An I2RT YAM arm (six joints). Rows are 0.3 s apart.
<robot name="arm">
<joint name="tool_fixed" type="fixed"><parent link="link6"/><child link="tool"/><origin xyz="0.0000 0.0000 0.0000" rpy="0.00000 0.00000 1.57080"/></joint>
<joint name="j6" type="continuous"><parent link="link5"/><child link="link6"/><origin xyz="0.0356 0.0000 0.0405" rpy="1.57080 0.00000 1.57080"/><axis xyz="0 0 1"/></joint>
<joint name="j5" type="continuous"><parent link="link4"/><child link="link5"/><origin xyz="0.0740 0.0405 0.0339" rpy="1.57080 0.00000 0.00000"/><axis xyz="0 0 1"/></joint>
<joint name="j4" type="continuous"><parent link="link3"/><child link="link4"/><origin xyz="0.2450 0.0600 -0.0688"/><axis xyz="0 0 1"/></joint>
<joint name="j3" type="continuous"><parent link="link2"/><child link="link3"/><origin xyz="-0.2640 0.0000 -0.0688" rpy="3.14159 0.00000 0.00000"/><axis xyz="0 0 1"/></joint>
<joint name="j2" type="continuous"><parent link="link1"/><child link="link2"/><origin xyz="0.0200 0.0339 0.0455" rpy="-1.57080 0.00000 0.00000"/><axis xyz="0 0 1"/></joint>
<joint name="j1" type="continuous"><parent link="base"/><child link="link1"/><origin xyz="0.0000 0.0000 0.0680"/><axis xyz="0 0 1"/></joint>
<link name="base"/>
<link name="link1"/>
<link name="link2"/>
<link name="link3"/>
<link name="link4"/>
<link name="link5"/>
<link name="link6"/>
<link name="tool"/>
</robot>
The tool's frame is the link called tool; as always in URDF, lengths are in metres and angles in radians. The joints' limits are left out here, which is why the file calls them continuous.
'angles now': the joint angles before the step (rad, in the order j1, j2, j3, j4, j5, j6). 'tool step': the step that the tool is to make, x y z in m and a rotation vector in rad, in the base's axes. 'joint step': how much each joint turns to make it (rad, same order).
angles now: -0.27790, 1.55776, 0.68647, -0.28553, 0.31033, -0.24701
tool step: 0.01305, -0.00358, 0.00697, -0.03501, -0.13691, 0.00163
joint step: -0.00002, 0.00038, -0.00001, 0.14155, -0.00421, 0.00037
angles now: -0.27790, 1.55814, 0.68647, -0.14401, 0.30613, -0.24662
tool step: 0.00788, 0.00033, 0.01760, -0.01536, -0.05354, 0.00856
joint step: 0.00876, -0.02825, 0.04120, -0.01374, 0.00038, -0.00002
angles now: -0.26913, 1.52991, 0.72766, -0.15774, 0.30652, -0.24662
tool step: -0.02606, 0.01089, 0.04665, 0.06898, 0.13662, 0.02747
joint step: 0.00914, -0.16059, 0.10340, -0.41390, -0.03587, -0.00002
